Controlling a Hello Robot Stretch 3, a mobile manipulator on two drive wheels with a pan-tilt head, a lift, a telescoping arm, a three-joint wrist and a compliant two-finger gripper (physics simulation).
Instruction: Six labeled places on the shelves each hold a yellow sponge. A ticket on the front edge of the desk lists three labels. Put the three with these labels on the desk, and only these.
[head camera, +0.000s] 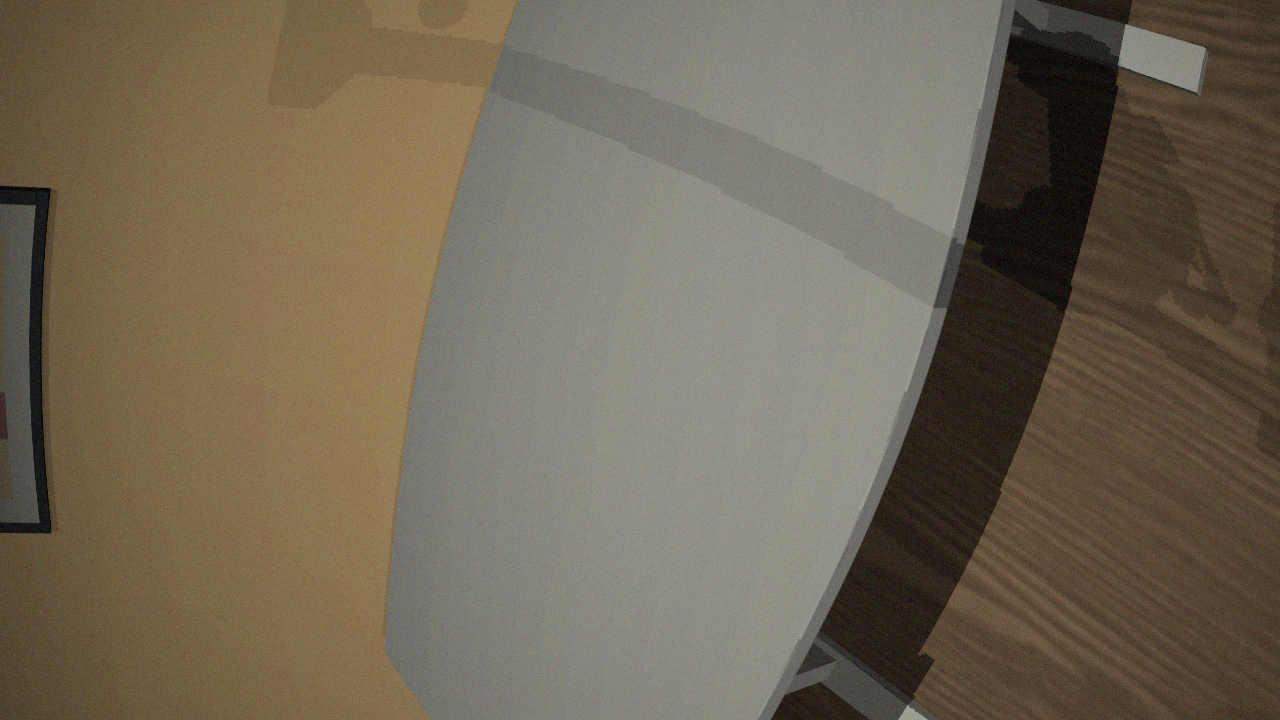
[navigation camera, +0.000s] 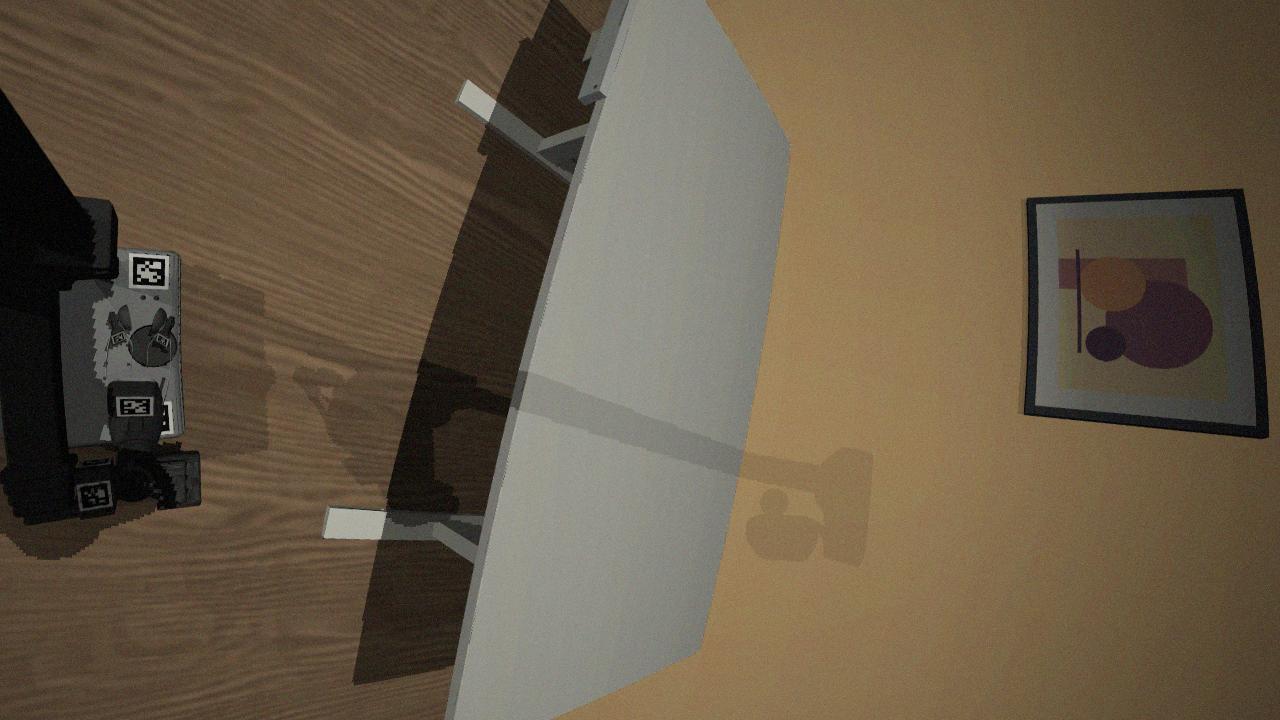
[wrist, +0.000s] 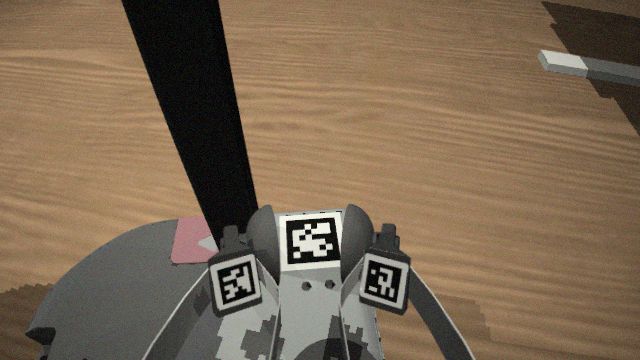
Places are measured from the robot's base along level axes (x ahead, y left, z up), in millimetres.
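Pixels of known places: gripper, between the fingertips: (navigation camera: 143, 308) (wrist: 310, 231).
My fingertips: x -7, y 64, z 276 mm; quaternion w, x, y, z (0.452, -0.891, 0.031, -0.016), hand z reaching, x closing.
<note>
Behind a point stands the place of what it marks.
The desk (head camera: 671, 402) {z 720, x 722, y 92 mm} (navigation camera: 626, 295) {z 720, x 642, y 105 mm} has a bare pale grey top in the head and navigation views, with a band of shadow across it. The front edge seen here shows no ticket that I can make out. No yellow sponge, shelf or label shows in these views. My gripper (navigation camera: 143, 319) {z 276, x -7, y 64 mm} (wrist: 310, 231) {z 276, x -7, y 64 mm} is open, its two fingertips apart with nothing held between them. It hangs over my own base (navigation camera: 85, 358) {z 160, x -94, y -19 mm} (wrist: 115, 300) {z 160, x -175, y 82 mm}, off the front side of the desk and apart from it.
A white-ended desk foot (head camera: 1163, 58) (navigation camera: 354, 522) (wrist: 562, 61) sticks out over the wood floor (head camera: 1163, 492) {z 0, x 379, y 201 mm} (navigation camera: 295, 179) {z 0, x 275, y 380 mm} (wrist: 400, 125) {z 0, x 207, y 486 mm}. Another foot (navigation camera: 477, 100) is at the desk's other end. My black mast (wrist: 195, 100) {z 329, x -64, y 116 mm} rises beside the gripper. A framed picture (navigation camera: 1154, 331) {z 1630, x 1299, y 97 mm} hangs on the tan wall.
</note>
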